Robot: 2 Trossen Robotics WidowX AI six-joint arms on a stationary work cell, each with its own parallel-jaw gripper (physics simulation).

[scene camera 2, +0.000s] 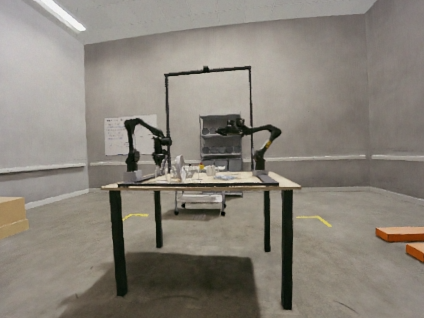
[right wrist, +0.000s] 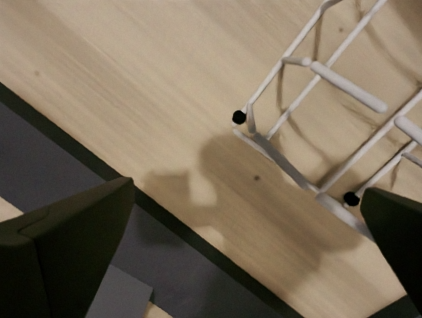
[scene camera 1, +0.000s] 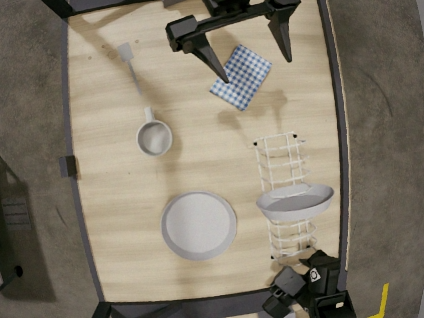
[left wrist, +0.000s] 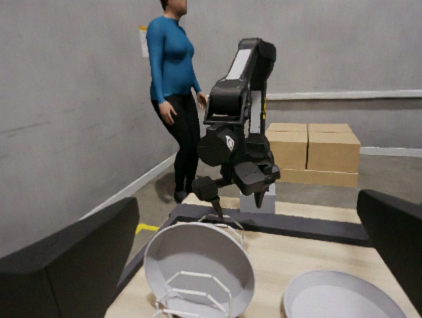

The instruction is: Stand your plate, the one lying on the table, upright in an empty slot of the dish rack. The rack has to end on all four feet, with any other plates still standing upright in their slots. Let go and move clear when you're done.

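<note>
A light grey plate lies flat on the table, left of the rack in scene camera 1. A white wire dish rack stands on the table; another grey plate stands on edge near its middle, leaning somewhat. My left gripper is open and empty, high above the blue checked cloth. My right gripper is open and empty, above the rack's end at the lower right of scene camera 1. The far side of the rack's feet is partly hidden.
A grey mug stands left of the middle in scene camera 1, with a spatula above it. The blue checked cloth lies at the top. A dark rail runs along the table edge, close to the rack.
</note>
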